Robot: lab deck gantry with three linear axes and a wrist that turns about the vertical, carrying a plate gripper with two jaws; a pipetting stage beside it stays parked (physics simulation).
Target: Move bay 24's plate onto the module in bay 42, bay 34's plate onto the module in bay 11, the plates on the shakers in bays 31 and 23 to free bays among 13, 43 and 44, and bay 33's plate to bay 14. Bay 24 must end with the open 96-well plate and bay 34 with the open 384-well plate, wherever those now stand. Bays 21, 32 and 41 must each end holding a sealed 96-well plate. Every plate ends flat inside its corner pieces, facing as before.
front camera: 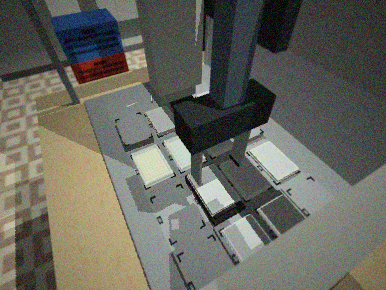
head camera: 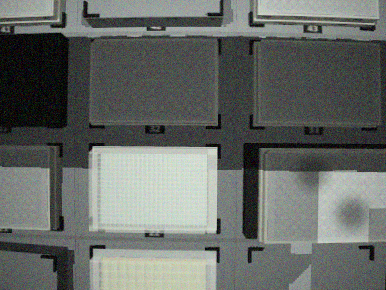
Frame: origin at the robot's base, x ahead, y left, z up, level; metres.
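Seen in the pictures: gripper, fingertip midpoint: (front camera: 216,170); robot's base, link origin: (front camera: 116,124).
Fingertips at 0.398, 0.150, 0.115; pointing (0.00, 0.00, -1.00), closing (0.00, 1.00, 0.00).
Observation:
Offsets run from my fingertips to a thing's middle, as dx, dy, dz. "spot": to the spot under its first point.
My gripper (front camera: 219,172) is open above the middle of the deck, with no plate between its jaws. Pale-topped plates sit in bays 21 @(-0.334, +0.000, -0.108) (front camera: 162,121) (head camera: 22,197), 32 (head camera: 154,82), 33 (front camera: 245,176) (head camera: 317,82), 43 (front camera: 274,159) (head camera: 315,7), 34 (front camera: 283,214) and 24 @(+0.158, +0.000, -0.093) (front camera: 240,237). Bay 23's plate @(-0.005, +0.000, -0.086) (front camera: 215,196) (head camera: 290,205) rests on its black shaker @(spot: -0.076, -0.007, -0.096) (head camera: 250,200). Bay 31's shaker @(spot: -0.284, +0.105, -0.091) (head camera: 32,80) is bare. The open 384-well plate @(-0.170, +0.000, -0.108) (front camera: 178,152) (head camera: 154,190) is in bay 22, the open yellowish 96-well plate @(-0.170, -0.107, -0.108) (front camera: 151,166) (head camera: 155,275) in bay 12. Modules 42 @(spot: -0.172, +0.167, -0.104) (head camera: 152,21) and 11 @(spot: -0.323, -0.106, -0.096) (front camera: 134,129) are bare.
Bay 41's plate @(spot: -0.301, +0.183, -0.101) (head camera: 25,7) stands at the head view's top left. The gripper body and grey pipetting stage (front camera: 170,45) hide part of the far deck in the front view. Blue and red boxes (front camera: 90,42) stand beyond the deck's wooden edge.

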